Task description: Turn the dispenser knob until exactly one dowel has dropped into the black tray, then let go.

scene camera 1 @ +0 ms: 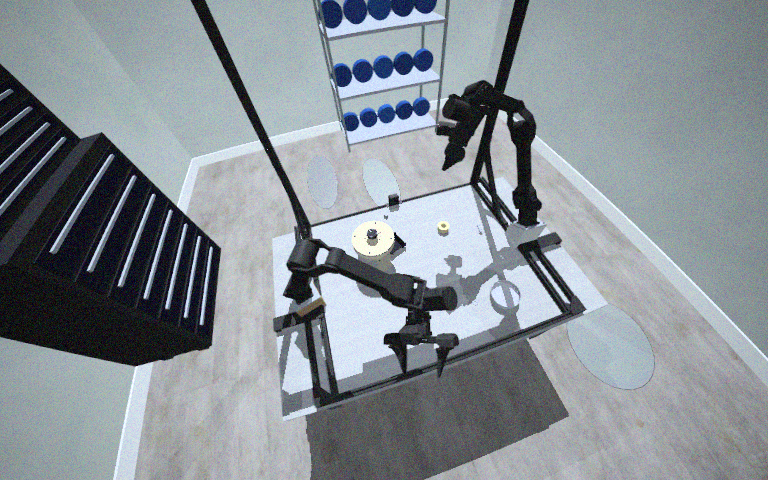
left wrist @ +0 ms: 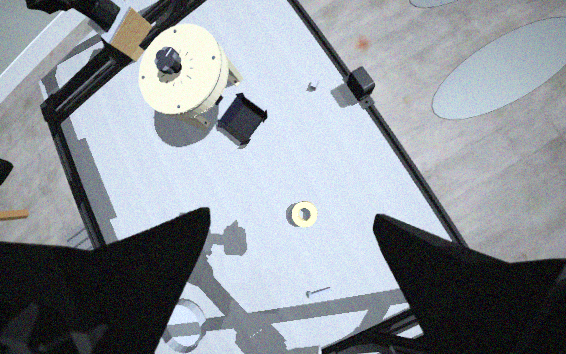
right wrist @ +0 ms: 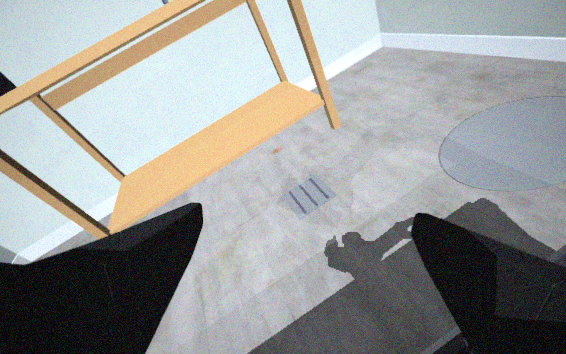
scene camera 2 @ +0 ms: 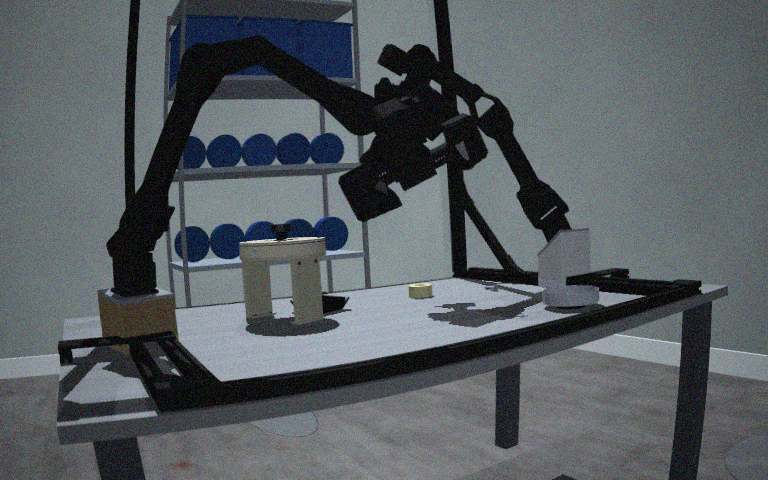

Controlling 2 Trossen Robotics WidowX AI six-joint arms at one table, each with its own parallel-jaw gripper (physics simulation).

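Frame: origin at the left arm's base, x ahead, y left, z up, level; millimetres.
Seen in the pictures: left gripper, between the fingertips: [scene camera 1: 444, 164] [left wrist: 293, 218]; right gripper, between the fingertips: [scene camera 1: 421, 375] [right wrist: 307, 218] [scene camera 2: 435, 183]; left arm's base, origin of its link: [scene camera 1: 528, 223] [scene camera 2: 563, 241]; right arm's base, origin of its link: [scene camera 1: 302, 293] [left wrist: 107, 14] [scene camera 2: 134, 291].
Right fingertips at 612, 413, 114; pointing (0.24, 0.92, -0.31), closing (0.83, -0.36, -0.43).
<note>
Offsets run from my right fingertips to a thing's middle, as dx, dy, dz. "pt": to the spot under its first point.
The dispenser {+16, -501, -85} [scene camera 1: 362, 244] [scene camera 2: 308, 249] [left wrist: 192, 95], a cream round drum on legs, stands in the left part of the table in the scene views. Its dark knob {+16, -501, -69} [scene camera 1: 372, 233] [scene camera 2: 280, 230] [left wrist: 168, 60] sits upright on the top disc. The black tray {-66, -535, -203} [scene camera 1: 399, 243] [scene camera 2: 335, 303] [left wrist: 243, 119] lies on the table beside the dispenser's legs; I can make out no dowel in it. My left gripper [scene camera 1: 447, 163] [left wrist: 293, 218] is open and empty, high above the table. My right gripper [scene camera 1: 422, 373] [right wrist: 307, 218] is open and empty, in the air at the near table edge, away from the knob.
A cream ring {-308, -556, -203} [scene camera 1: 443, 231] [scene camera 2: 420, 291] [left wrist: 312, 220] lies right of the tray in the scene views. A shallow round dish {-406, -188, -199} [scene camera 2: 570, 298] stands near my left arm's base. A small pin {-464, -506, -210} [left wrist: 318, 291] lies on the table. A black box {pt -136, -763, -172} [scene camera 1: 393, 199] [left wrist: 361, 82] sits on the far frame bar.
</note>
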